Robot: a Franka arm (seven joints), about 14 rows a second.
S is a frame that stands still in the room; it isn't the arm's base.
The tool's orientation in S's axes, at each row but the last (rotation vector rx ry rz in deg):
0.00, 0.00, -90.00
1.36, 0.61, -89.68
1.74, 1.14, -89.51
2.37, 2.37, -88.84
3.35, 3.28, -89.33
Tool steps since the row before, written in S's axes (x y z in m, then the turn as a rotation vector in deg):
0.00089, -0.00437, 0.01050, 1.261, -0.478, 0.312
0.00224, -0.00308, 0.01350, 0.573, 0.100, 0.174
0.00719, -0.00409, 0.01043, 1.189, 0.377, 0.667
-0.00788, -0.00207, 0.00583, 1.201, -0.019, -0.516
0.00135, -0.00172, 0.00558, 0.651, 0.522, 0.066
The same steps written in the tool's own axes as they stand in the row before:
0.00437, 0.00089, 0.01050, 0.478, 1.261, 0.312
0.00280, 0.00234, 0.01355, -0.101, 0.575, 0.167
0.00382, 0.00723, 0.01051, -0.388, 1.197, 0.647
0.00160, -0.00792, 0.00593, 0.070, 1.200, -0.514
0.00132, 0.00134, 0.00569, -0.518, 0.657, 0.027

